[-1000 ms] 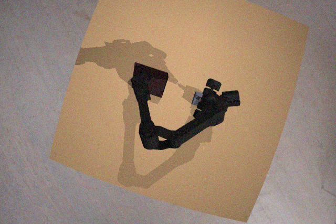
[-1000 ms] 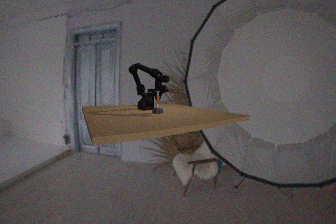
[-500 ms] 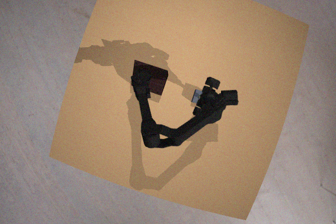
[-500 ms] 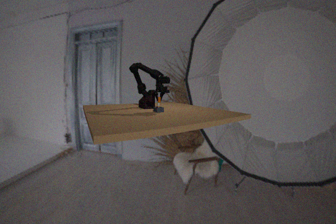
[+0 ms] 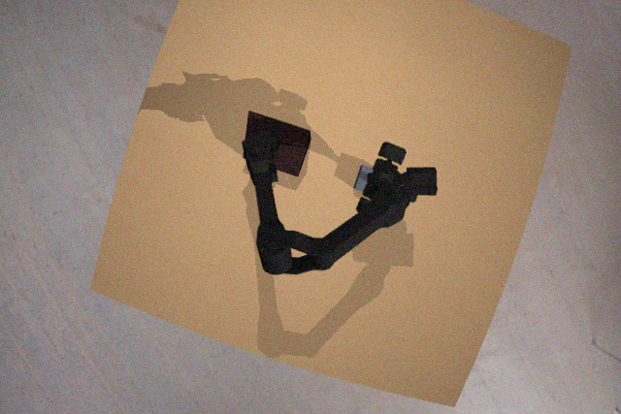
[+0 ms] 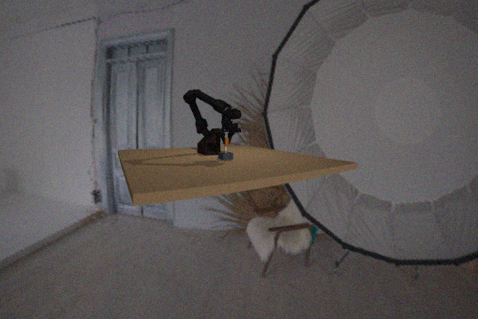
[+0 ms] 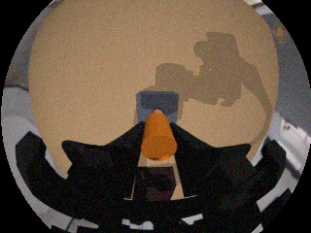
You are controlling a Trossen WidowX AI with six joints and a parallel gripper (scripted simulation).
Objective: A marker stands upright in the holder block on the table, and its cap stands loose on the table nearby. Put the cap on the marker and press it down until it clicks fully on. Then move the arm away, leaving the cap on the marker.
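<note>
My gripper tip is now 1 cm below the orange cap. The rest, counted from my gripper tip: grey holder block 1 cm behind, 8 cm below.
</note>
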